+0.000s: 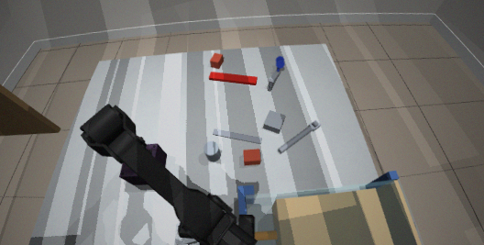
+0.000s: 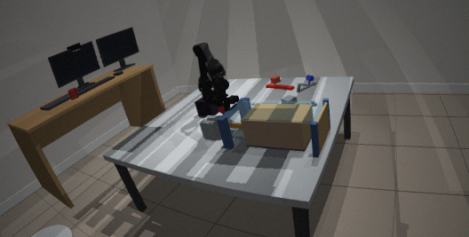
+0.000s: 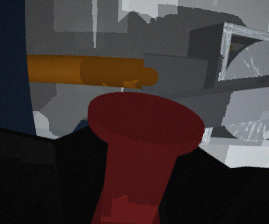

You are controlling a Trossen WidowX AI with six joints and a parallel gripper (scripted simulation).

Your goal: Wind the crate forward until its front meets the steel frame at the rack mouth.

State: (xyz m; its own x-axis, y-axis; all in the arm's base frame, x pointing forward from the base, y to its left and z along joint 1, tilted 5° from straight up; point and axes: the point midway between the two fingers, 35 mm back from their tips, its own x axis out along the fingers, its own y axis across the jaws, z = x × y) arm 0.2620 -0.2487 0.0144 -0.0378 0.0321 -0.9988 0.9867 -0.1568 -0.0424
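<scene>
My gripper tip is 4 cm past the red-knobbed handle and 1 cm above it. Round my gripper tip: grey winch: 11 cm behind, 2 cm to the right, 8 cm below; red knob: 1 cm to the left, 2 cm above; blue steel frame: 6 cm ahead, 2 cm to the right, 1 cm below.
</scene>
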